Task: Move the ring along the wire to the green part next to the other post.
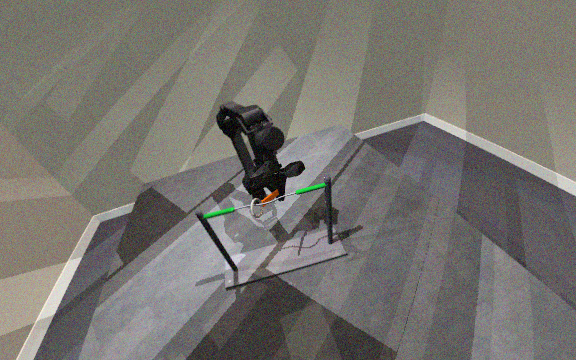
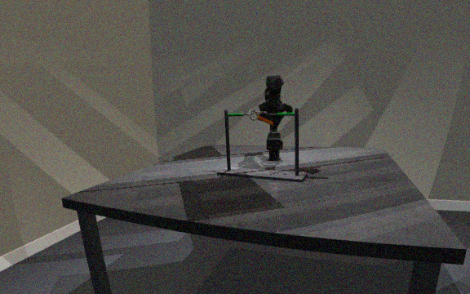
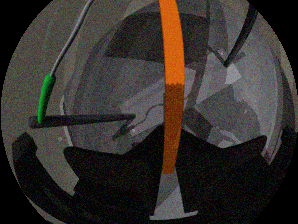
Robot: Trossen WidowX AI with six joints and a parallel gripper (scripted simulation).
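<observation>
Now: the ring with orange handle 6 cm above my gripper tip, 5 cm to the right of it and 5 cm ahead of it.
</observation>
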